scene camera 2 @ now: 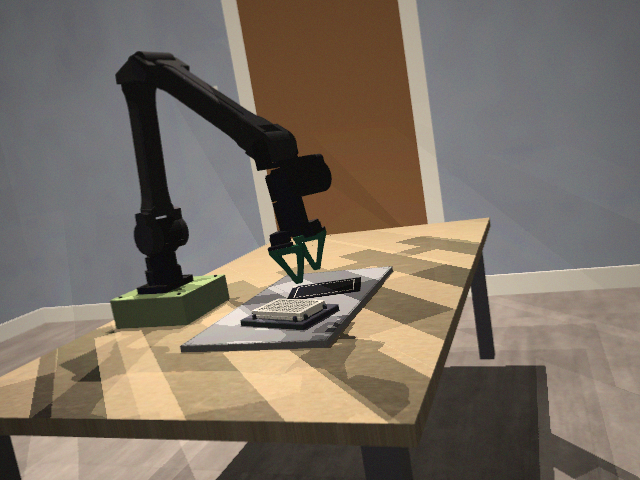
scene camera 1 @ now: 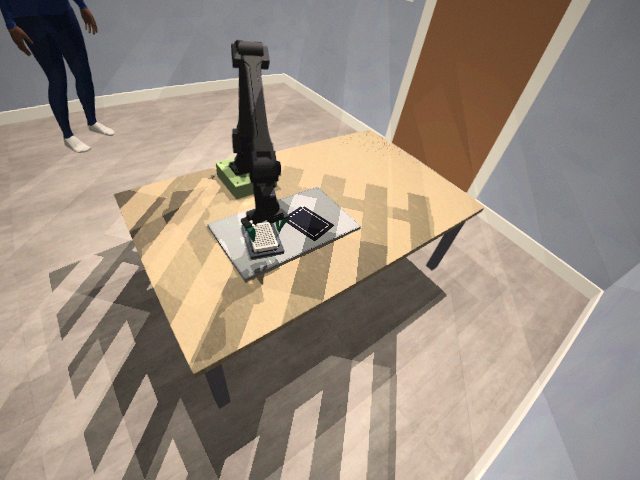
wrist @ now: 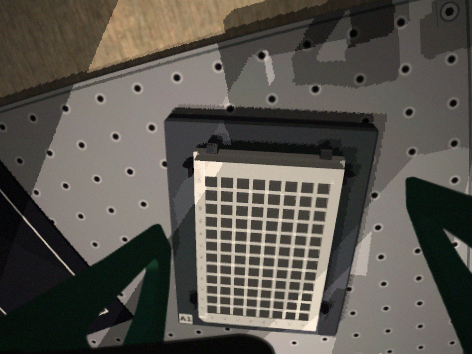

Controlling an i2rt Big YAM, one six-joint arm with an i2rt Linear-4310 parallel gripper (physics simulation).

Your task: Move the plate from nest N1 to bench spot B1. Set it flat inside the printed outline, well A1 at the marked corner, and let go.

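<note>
The off-white well plate lies flat in nest N1, a dark raised base with small corner posts. An A1 label is on the nest's lower left corner in the wrist view. Bench spot B1 is a dark rectangle with a white outline beside the nest; a finger partly covers it in the wrist view. My gripper is open and empty, above the plate's level, its green fingers wide apart.
Nest and spot are on a grey perforated board on the wooden table. The arm's green base block stands behind the board. A person stands beyond the table.
</note>
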